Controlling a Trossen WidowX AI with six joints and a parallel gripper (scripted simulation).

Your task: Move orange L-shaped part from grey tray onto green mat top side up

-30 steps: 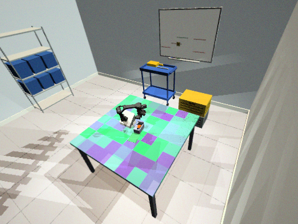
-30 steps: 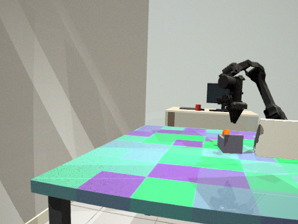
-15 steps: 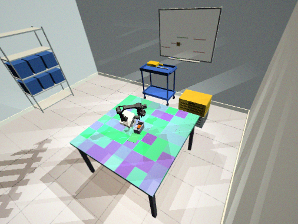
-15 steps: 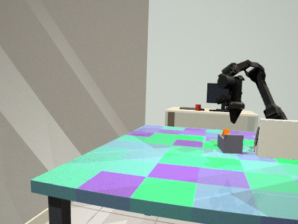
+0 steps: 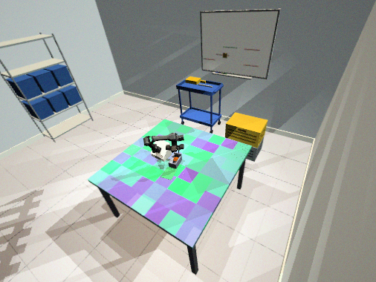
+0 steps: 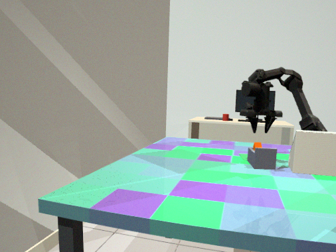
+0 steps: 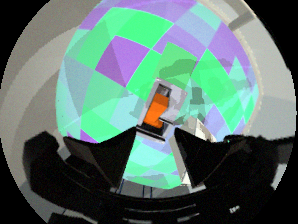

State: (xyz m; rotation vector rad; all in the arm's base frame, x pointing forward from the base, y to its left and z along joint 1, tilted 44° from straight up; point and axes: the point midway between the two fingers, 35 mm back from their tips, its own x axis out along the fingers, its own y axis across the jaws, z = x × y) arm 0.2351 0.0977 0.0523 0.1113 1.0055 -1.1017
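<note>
The orange L-shaped part lies 10 cm below my gripper tip, 2 cm behind it and 1 cm to the left of it. Also, from my gripper tip: green mat: 16 cm to the right, 16 cm below, 3 cm ahead.
</note>
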